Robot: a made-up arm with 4 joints. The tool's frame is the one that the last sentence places.
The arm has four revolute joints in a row. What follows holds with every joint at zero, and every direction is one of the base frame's.
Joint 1 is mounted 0.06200 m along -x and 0.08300 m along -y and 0.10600 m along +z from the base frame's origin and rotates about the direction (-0.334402, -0.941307, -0.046).
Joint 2 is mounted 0.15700 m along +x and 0.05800 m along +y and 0.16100 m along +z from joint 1 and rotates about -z.
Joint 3 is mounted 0.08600 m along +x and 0.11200 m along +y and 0.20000 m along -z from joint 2 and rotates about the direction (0.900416, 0.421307, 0.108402).
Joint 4 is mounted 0.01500 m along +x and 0.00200 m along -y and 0.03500 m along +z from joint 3 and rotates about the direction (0.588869, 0.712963, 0.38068).
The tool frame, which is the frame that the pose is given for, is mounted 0.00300 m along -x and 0.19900 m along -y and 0.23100 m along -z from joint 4; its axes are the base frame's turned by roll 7.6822, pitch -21.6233 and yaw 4.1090 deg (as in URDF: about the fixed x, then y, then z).
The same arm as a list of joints. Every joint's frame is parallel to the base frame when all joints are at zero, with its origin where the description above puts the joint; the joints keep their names.
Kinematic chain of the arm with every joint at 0, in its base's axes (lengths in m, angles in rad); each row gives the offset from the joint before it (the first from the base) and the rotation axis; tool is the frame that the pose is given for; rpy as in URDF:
joint 1: xyz -0.0620 -0.0830 0.1060 axis -0.334402 -0.941307 -0.046
joint 2: xyz 0.1570 0.0580 0.1610 axis -z
joint 3: xyz 0.0860 0.1120 -0.2000 axis 0.900416 0.421307 0.108402
joint 4: xyz 0.0150 -0.0020 0.0350 axis 0.588869 0.712963 0.38068
tool: xyz -0.0030 -0.1990 -0.2310 rpy 0.1341 -0.3774 0.0717

